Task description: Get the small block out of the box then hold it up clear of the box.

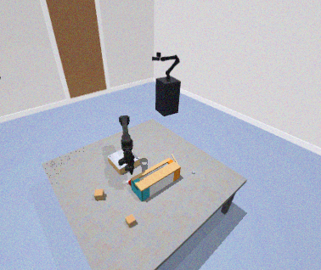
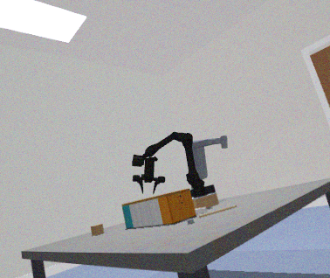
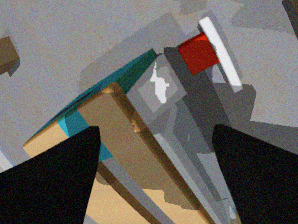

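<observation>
The dark red block lies 140 mm below my gripper tip and 20 mm behind it. Also, from my gripper tip: box: 170 mm to the left, 90 mm below, 30 mm ahead; then thin stick: 460 mm to the left, 150 mm below, 70 mm behind.
</observation>
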